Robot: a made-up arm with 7 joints. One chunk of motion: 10 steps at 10 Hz.
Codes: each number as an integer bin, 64 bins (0 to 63) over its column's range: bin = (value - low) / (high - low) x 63, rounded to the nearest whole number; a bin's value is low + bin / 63 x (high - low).
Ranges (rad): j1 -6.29..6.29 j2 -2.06..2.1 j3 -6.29..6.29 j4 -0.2..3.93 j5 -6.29..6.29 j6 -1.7..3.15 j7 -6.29..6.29
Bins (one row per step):
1: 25 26 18 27 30 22 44
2: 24 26 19 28 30 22 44
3: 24 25 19 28 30 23 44
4: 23 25 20 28 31 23 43
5: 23 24 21 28 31 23 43
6: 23 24 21 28 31 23 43
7: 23 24 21 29 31 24 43
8: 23 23 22 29 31 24 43
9: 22 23 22 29 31 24 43
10: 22 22 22 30 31 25 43
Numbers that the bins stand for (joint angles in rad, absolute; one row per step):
1: -1.2979 -0.3432 -2.6957 1.5700 -0.2995 -0.0063 2.4960
2: -1.4976 -0.3432 -2.4960 1.6356 -0.2995 -0.0063 2.4960
3: -1.4976 -0.4092 -2.4960 1.6356 -0.2995 0.0706 2.4960
4: -1.6973 -0.4092 -2.2963 1.6356 -0.0998 0.0706 2.2963
5: -1.6973 -0.4752 -2.0967 1.6356 -0.0998 0.0706 2.2963
6: -1.6973 -0.4752 -2.0967 1.6356 -0.0998 0.0706 2.2963
7: -1.6973 -0.4752 -2.0967 1.7011 -0.0998 0.1476 2.2963
8: -1.6973 -0.5413 -1.8970 1.7011 -0.0998 0.1476 2.2963
9: -1.8970 -0.5413 -1.8970 1.7011 -0.0998 0.1476 2.2963
10: -1.8970 -0.6073 -1.8970 1.7667 -0.0998 0.2246 2.2963

